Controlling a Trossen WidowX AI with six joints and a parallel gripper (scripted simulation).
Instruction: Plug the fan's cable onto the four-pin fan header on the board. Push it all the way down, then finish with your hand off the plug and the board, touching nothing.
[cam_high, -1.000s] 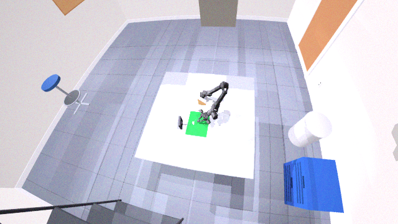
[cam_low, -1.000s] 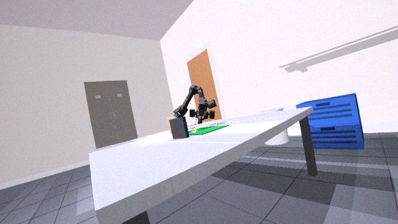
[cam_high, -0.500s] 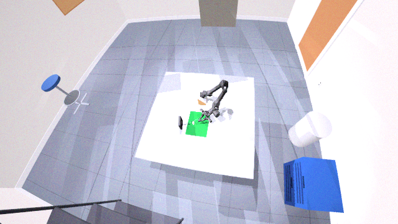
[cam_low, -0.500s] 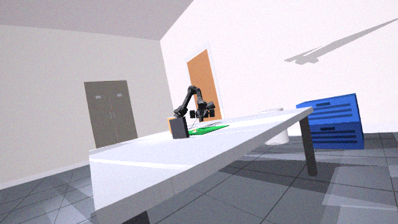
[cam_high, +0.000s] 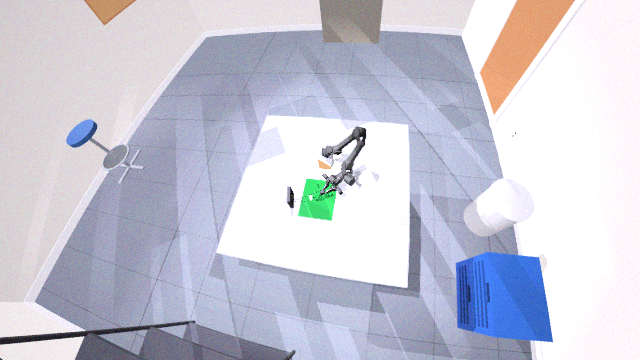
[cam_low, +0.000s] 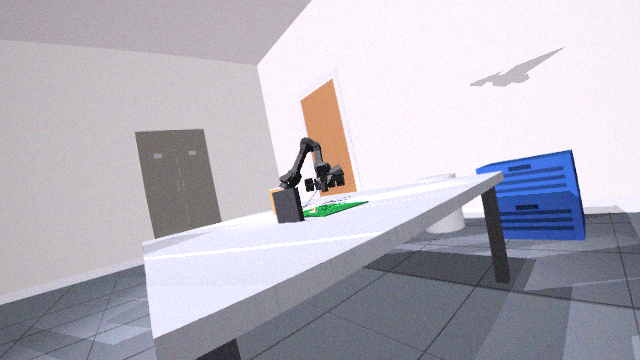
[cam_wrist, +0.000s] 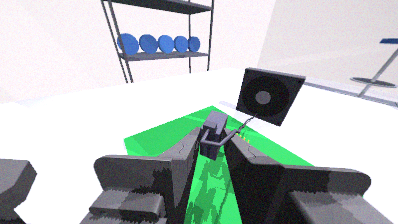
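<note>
Right now the green board is 10 mm ahead of my gripper tip, 40 mm to the right of it and 110 mm below it. From my gripper tip the other things lie so: black fan 30 mm ahead, 230 mm to the right, 40 mm below; then white four-pin fan header 100 mm to the right, 100 mm below; then black fan plug 10 mm to the right, 10 mm below.
</note>
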